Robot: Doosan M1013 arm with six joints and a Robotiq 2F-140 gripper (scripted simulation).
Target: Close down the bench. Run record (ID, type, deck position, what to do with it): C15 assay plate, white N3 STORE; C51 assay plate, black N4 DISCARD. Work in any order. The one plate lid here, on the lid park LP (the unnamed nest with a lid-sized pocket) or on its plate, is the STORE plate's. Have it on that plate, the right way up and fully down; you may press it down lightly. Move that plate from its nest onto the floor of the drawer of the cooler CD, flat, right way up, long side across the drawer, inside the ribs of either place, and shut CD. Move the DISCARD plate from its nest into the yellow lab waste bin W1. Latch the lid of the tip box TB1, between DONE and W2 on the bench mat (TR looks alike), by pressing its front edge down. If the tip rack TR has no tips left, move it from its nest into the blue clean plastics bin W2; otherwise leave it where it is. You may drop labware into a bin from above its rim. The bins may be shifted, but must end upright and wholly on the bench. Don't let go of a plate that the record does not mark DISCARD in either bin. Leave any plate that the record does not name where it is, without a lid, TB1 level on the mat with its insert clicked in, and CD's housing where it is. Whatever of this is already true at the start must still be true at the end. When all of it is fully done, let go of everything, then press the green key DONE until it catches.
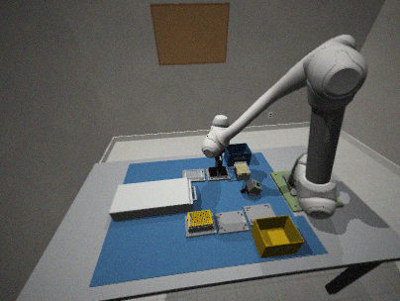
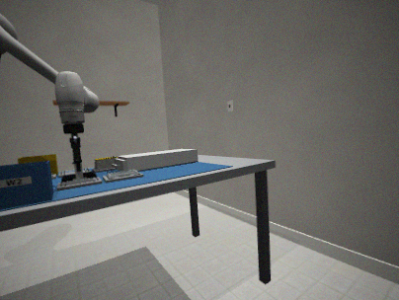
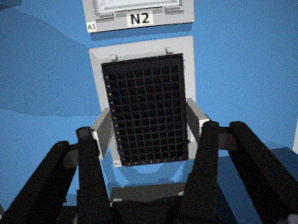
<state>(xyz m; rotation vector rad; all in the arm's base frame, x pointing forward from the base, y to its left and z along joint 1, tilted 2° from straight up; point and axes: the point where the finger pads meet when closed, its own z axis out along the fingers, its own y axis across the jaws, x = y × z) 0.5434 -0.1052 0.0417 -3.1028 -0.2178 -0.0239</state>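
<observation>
Now: the yellow waste bin W1 47 cm to the left of my hand, 26 cm behind it and 2 cm below it. Round my hand: DONE key box (23 cm behind, 15 cm to the left); black plate (2 cm below); blue bin W2 (16 cm to the right, 16 cm behind, 2 cm below).
</observation>
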